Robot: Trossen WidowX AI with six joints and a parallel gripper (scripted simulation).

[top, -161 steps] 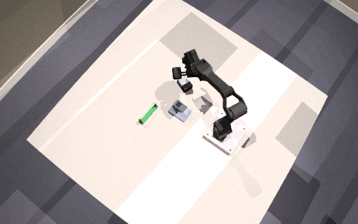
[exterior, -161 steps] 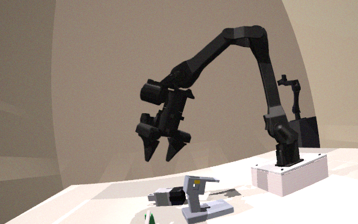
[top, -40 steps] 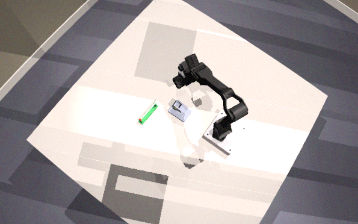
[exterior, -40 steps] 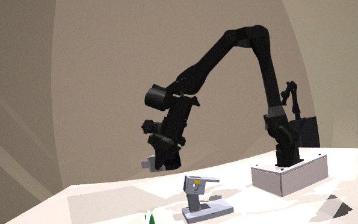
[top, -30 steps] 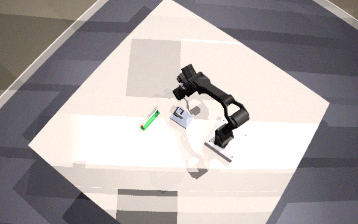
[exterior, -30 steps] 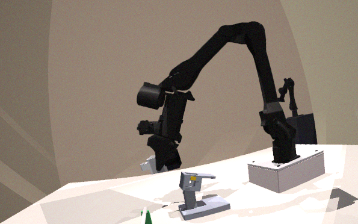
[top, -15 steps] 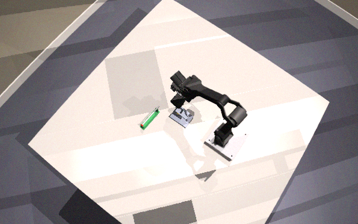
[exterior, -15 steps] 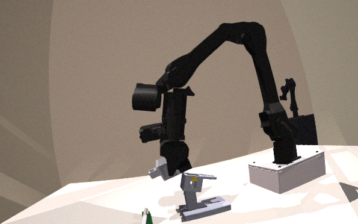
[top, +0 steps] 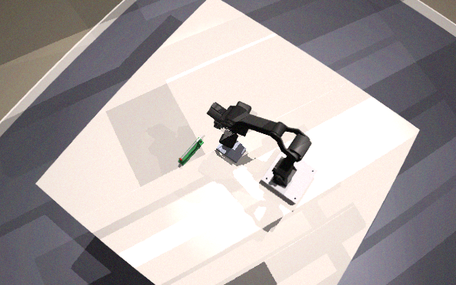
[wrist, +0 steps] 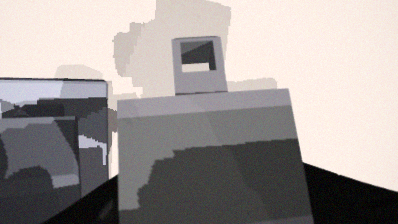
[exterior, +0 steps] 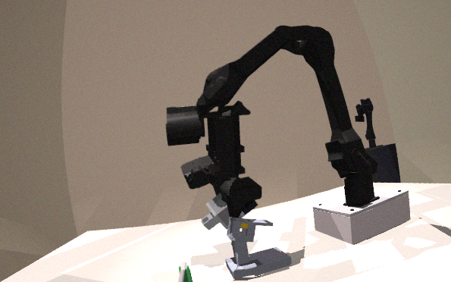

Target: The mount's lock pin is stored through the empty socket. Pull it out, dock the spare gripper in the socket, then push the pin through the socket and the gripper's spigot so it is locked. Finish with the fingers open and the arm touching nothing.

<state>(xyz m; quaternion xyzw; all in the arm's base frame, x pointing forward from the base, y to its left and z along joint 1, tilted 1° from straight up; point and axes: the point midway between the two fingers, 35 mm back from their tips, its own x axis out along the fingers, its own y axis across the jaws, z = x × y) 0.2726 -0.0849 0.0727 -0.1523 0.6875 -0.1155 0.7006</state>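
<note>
The green stand lies 18 cm to the left of my gripper tip, 13 cm ahead of it and 8 cm below it. From my gripper tip the other things lie so: spare gripper: 1 cm to the left, 1 cm above; grey mount: 8 cm to the left, 5 cm below, 1 cm behind.
</note>
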